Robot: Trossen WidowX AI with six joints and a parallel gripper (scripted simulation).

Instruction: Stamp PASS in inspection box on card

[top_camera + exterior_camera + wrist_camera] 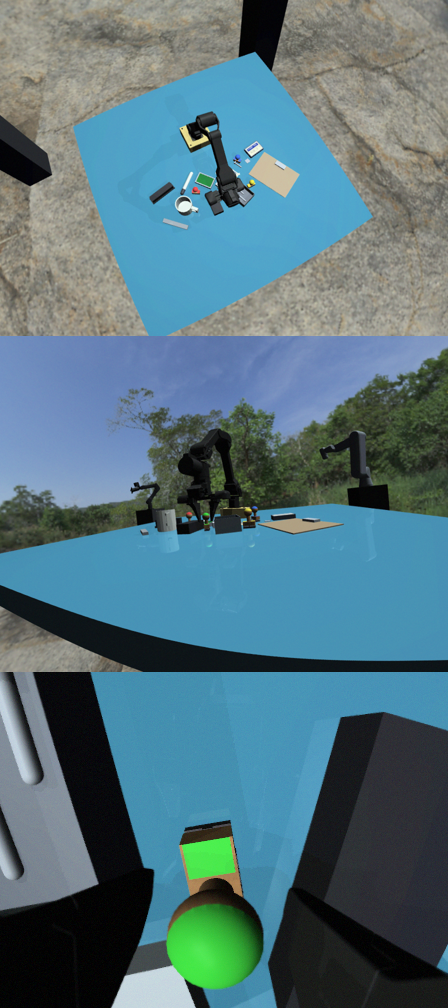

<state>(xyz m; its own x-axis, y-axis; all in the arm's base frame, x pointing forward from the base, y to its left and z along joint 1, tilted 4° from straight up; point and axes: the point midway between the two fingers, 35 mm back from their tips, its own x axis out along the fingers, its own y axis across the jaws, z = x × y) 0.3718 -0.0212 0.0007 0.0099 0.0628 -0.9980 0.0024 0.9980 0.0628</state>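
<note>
Right now the green-knobbed stamp is 10 mm below my gripper tip and 10 mm behind it. Also, from my gripper tip: black block (60 mm to the right, 10 mm below); dark tray (80 mm to the left, 20 mm below, 20 mm ahead); green ink pad (130 mm behind, 50 mm to the right, 30 mm below).
</note>
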